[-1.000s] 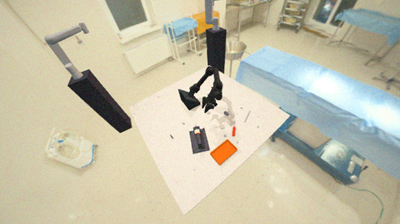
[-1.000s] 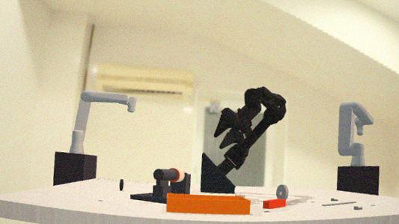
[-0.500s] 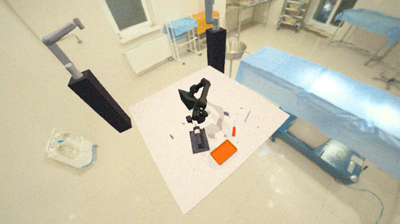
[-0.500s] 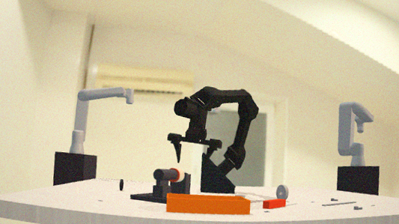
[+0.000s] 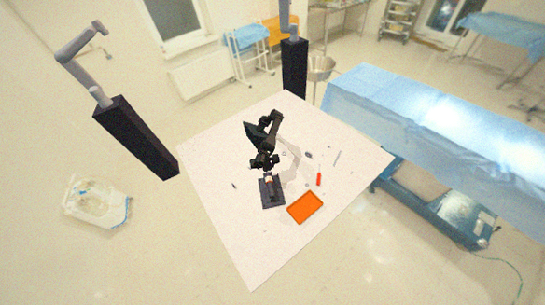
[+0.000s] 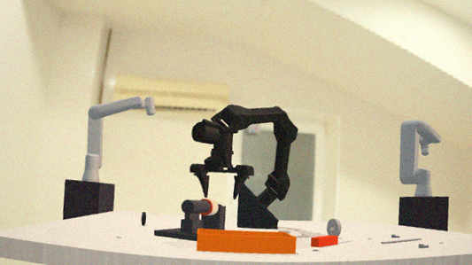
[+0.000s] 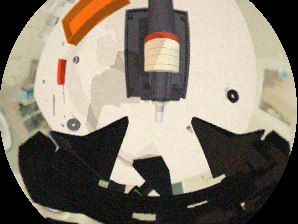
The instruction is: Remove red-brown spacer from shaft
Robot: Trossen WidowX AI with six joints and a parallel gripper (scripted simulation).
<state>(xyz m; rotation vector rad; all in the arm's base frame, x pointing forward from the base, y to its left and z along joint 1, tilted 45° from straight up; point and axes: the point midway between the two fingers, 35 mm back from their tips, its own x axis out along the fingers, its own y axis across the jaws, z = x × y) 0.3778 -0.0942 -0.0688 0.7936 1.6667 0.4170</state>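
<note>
The grey shaft is 8 cm ahead of my gripper tip, 2 cm to the right of it and 2 cm below it. From my gripper tip the other things lie so: orange tray 32 cm ahead, 10 cm to the left, 9 cm below; then red-brown spacer 10 cm ahead, 3 cm to the right, 2 cm below; then small black ring 25 cm to the right, 8 cm below, 4 cm behind.
</note>
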